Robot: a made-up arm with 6 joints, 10 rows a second.
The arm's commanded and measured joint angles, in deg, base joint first. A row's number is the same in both.
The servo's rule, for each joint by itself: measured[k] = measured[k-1] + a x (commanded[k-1-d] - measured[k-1]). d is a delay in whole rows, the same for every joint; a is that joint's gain. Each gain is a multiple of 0.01, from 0.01 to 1. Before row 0 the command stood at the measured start. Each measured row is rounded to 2 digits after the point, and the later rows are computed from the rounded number. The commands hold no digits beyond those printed.
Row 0, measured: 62.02 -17.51 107.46 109.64 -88.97 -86.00
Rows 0 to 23, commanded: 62.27 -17.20 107.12 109.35 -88.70 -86.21; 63.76 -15.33 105.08 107.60 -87.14 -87.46; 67.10 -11.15 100.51 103.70 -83.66 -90.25; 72.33 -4.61 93.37 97.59 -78.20 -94.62; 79.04 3.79 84.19 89.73 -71.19 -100.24; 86.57 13.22 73.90 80.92 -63.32 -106.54; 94.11 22.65 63.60 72.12 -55.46 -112.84; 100.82 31.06 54.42 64.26 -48.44 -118.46; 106.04 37.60 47.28 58.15 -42.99 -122.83; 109.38 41.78 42.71 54.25 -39.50 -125.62; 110.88 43.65 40.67 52.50 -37.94 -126.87; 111.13 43.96 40.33 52.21 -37.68 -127.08; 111.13 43.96 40.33 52.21 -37.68 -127.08; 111.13 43.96 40.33 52.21 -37.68 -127.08; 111.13 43.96 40.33 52.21 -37.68 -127.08; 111.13 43.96 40.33 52.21 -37.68 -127.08; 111.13 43.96 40.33 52.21 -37.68 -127.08; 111.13 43.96 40.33 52.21 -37.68 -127.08; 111.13 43.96 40.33 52.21 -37.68 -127.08; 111.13 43.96 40.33 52.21 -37.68 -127.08; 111.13 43.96 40.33 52.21 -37.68 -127.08; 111.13 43.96 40.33 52.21 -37.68 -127.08; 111.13 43.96 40.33 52.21 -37.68 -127.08; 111.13 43.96 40.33 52.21 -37.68 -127.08
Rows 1 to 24, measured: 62.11 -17.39 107.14 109.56 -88.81 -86.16; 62.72 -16.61 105.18 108.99 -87.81 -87.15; 64.34 -14.54 100.74 107.46 -85.32 -89.51; 67.30 -10.77 93.74 104.60 -81.05 -93.39; 71.64 -5.24 84.67 100.29 -75.13 -98.60; 77.16 1.77 74.44 94.67 -68.04 -104.63; 83.43 9.70 64.14 88.13 -60.49 -110.87; 89.86 17.82 54.91 81.21 -53.26 -116.64; 95.85 25.34 47.66 74.52 -47.10 -121.34; 100.86 31.59 42.96 68.64 -42.54 -124.59; 104.57 36.17 40.78 63.96 -39.78 -126.32; 107.00 39.13 40.35 60.55 -38.52 -126.90; 108.53 40.97 40.33 58.13 -38.02 -127.04; 109.49 42.11 40.33 56.41 -37.82 -127.07; 110.10 42.81 40.33 55.19 -37.74 -127.08; 110.48 43.25 40.33 54.33 -37.70 -127.08; 110.72 43.52 40.33 53.72 -37.69 -127.08; 110.87 43.69 40.33 53.28 -37.68 -127.08; 110.97 43.79 40.33 52.97 -37.68 -127.08; 111.03 43.85 40.33 52.75 -37.68 -127.08; 111.07 43.89 40.33 52.59 -37.68 -127.08; 111.09 43.92 40.33 52.48 -37.68 -127.08; 111.10 43.94 40.33 52.40 -37.68 -127.08; 111.11 43.95 40.33 52.34 -37.68 -127.08
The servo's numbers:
d 0
a 0.37 0.38 0.95 0.29 0.60 0.76

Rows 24 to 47, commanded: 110.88 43.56 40.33 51.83 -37.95 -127.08; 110.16 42.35 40.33 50.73 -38.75 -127.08; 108.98 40.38 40.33 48.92 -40.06 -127.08; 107.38 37.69 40.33 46.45 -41.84 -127.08; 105.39 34.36 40.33 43.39 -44.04 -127.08; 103.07 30.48 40.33 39.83 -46.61 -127.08; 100.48 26.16 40.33 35.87 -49.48 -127.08; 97.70 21.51 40.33 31.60 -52.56 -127.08; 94.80 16.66 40.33 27.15 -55.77 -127.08; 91.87 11.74 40.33 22.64 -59.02 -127.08; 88.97 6.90 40.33 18.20 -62.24 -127.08; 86.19 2.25 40.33 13.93 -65.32 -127.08; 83.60 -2.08 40.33 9.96 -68.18 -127.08; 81.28 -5.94 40.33 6.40 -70.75 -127.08; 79.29 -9.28 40.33 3.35 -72.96 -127.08; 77.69 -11.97 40.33 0.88 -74.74 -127.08; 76.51 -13.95 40.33 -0.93 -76.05 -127.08; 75.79 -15.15 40.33 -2.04 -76.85 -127.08; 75.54 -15.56 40.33 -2.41 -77.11 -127.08; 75.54 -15.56 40.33 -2.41 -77.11 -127.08; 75.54 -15.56 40.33 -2.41 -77.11 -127.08; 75.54 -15.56 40.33 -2.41 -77.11 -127.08; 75.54 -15.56 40.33 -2.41 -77.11 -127.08; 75.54 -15.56 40.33 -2.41 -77.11 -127.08
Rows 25 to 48, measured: 111.02 43.80 40.33 52.19 -37.84 -127.08; 110.70 43.25 40.33 51.77 -38.39 -127.08; 110.06 42.16 40.33 50.94 -39.39 -127.08; 109.07 40.46 40.33 49.64 -40.86 -127.08; 107.71 38.14 40.33 47.83 -42.77 -127.08; 105.99 35.23 40.33 45.51 -45.07 -127.08; 103.95 31.78 40.33 42.71 -47.72 -127.08; 101.64 27.88 40.33 39.49 -50.62 -127.08; 99.11 23.62 40.33 35.91 -53.71 -127.08; 96.43 19.11 40.33 32.06 -56.90 -127.08; 93.67 14.47 40.33 28.04 -60.10 -127.08; 90.90 9.83 40.33 23.95 -63.23 -127.08; 88.20 5.30 40.33 19.89 -66.20 -127.08; 85.64 1.03 40.33 15.98 -68.93 -127.08; 83.29 -2.89 40.33 12.32 -71.35 -127.08; 81.22 -6.34 40.33 9.00 -73.38 -127.08; 79.48 -9.23 40.33 6.12 -74.98 -127.08; 78.11 -11.48 40.33 3.75 -76.10 -127.08; 77.16 -13.03 40.33 1.96 -76.71 -127.08; 76.56 -13.99 40.33 0.69 -76.95 -127.08; 76.18 -14.59 40.33 -0.21 -77.05 -127.08; 75.94 -14.96 40.33 -0.85 -77.09 -127.08; 75.79 -15.19 40.33 -1.30 -77.10 -127.08; 75.70 -15.33 40.33 -1.62 -77.11 -127.08
